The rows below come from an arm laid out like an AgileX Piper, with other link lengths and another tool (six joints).
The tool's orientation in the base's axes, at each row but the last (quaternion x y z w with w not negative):
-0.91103, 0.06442, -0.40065, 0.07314
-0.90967, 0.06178, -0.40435, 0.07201
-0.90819, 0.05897, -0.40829, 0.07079
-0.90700, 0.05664, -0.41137, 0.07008
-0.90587, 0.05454, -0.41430, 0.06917
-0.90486, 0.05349, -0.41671, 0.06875
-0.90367, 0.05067, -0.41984, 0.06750
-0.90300, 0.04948, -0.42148, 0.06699
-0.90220, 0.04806, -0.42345, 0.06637
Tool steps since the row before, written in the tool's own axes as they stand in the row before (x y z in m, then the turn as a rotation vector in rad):
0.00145, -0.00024, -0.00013, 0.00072, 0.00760, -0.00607
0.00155, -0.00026, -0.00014, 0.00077, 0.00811, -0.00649
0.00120, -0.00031, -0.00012, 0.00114, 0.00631, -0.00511
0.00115, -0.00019, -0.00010, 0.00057, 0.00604, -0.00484
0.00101, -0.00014, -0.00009, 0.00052, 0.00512, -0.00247
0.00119, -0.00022, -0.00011, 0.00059, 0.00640, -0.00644
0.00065, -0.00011, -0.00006, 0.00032, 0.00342, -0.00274
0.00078, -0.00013, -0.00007, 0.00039, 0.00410, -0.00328
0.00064, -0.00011, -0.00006, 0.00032, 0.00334, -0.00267
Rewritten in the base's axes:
0.00089, -0.00003, 0.00118, -0.00445, -0.00808, 0.00317
0.00094, -0.00002, 0.00127, -0.00476, -0.00862, 0.00339
0.00072, 0.00010, 0.00101, -0.00339, -0.00680, 0.00308
0.00069, -0.00001, 0.00095, -0.00355, -0.00642, 0.00253
0.00059, -0.00003, 0.00083, -0.00175, -0.00532, 0.00111
0.00069, 0.00002, 0.00100, -0.00478, -0.00691, 0.00350
0.00038, 0.00001, 0.00055, -0.00201, -0.00364, 0.00143
0.00045, 0.00001, 0.00065, -0.00240, -0.00436, 0.00171
0.00036, 0.00001, 0.00054, -0.00196, -0.00355, 0.00140

